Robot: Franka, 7 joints.
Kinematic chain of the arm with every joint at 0, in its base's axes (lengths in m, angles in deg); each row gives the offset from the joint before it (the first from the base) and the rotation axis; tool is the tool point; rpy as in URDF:
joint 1: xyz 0 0 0.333 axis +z
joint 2: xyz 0 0 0 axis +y
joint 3: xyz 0 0 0.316 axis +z
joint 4: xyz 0.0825 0 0 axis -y
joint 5: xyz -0.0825 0 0.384 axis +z
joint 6: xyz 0 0 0 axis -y
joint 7: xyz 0.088 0 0 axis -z
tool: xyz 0 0 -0.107 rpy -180 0 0
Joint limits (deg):
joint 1: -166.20..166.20
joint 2: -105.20..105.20
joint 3: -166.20..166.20
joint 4: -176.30..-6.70
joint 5: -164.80..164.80
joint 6: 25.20..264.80
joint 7: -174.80..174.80
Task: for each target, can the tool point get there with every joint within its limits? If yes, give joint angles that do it. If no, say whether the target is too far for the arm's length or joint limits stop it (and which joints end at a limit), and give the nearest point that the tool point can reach.
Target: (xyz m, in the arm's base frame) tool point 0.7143 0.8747 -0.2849
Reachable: no: too far | nearest point 0.4760 0.5829 -0.0788 | short by 0.429 m
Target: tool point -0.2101 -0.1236 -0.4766
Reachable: no: joint limits stop it (at a limit: joint 2) | nearest point -0.2163 -0.1272 -0.3598 | short by 0.117 m
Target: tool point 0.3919 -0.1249 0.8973
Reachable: yes | joints 78.36 47.45 -138.45 -92.57 23.29 129.04 129.08
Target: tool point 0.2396 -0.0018 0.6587
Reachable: yes | joints 52.78 -55.27 -43.56 -155.24 -48.97 243.72 27.15
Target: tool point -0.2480 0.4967 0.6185
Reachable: yes | joints 134.30 -8.66 -16.69 -107.89 0.35 126.20 -11.47
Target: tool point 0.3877 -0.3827 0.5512
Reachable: yes | joints 75.98 17.99 -127.46 -121.21 105.04 131.01 131.35
